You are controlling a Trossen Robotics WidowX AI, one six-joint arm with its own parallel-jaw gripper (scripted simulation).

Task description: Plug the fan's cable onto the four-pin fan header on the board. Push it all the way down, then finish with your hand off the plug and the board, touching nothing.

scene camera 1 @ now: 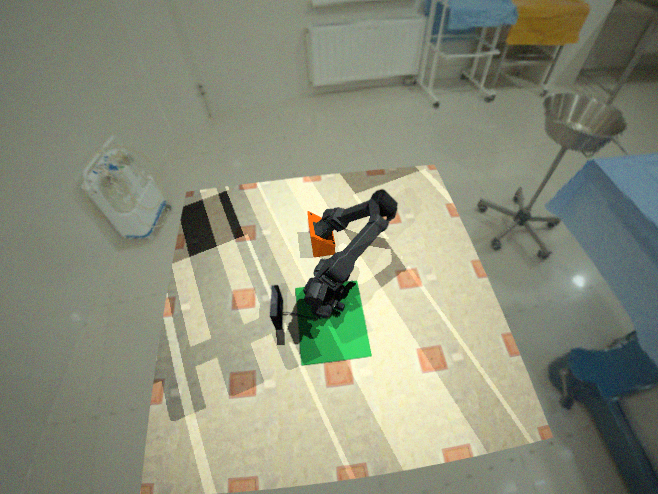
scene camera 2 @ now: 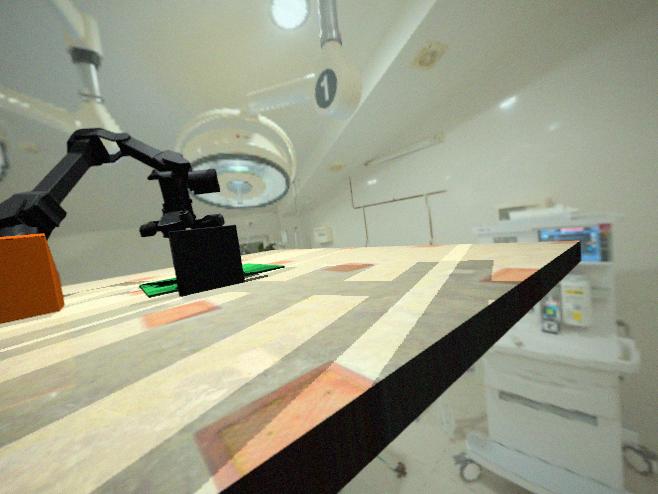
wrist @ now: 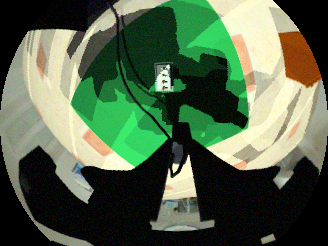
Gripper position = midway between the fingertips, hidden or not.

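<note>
Scene camera 1 shows a green board [scene camera 1: 343, 336]. Visible in scene camera 2 are the board [scene camera 2: 152, 289] and a black fan [scene camera 2: 204, 259]. In the wrist view: my gripper [wrist: 180, 142], together with the board [wrist: 209, 93].
</note>
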